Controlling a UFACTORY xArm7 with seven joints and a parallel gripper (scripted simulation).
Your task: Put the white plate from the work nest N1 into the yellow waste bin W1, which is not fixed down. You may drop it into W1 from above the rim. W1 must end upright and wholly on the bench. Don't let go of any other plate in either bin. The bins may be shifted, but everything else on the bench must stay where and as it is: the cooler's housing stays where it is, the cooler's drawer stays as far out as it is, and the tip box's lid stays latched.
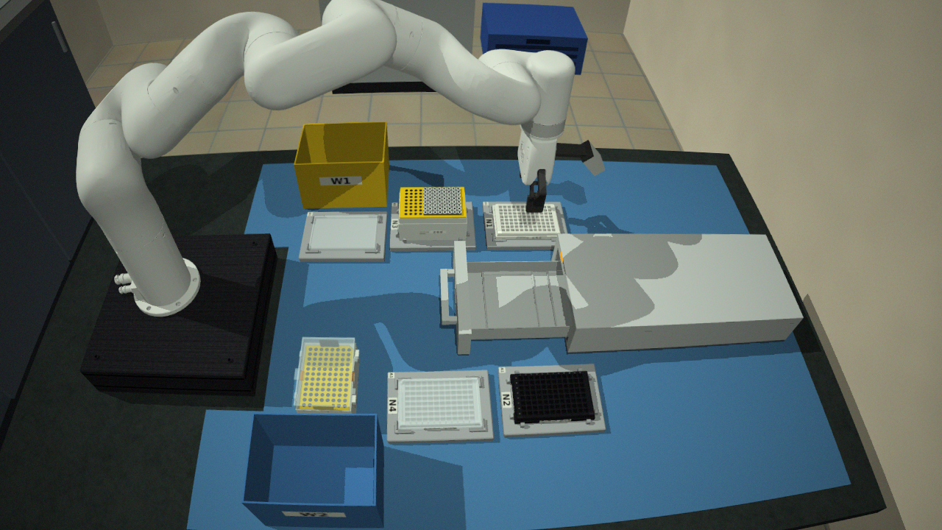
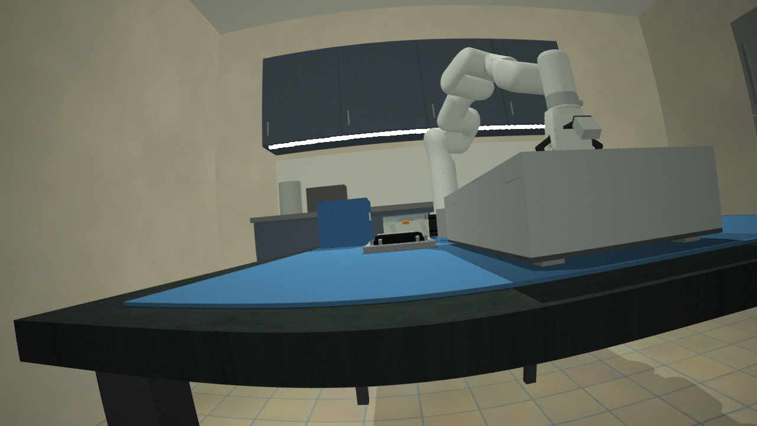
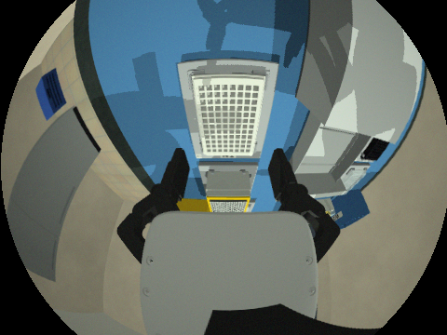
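Right now my hand is 80 mm above the white plate. Round my hand: work nest N1: 100 mm below; then yellow tip rack: 190 mm behind, 30 mm to the left, 50 mm below; then drawer: 40 mm behind, 190 mm to the right, 80 mm below.
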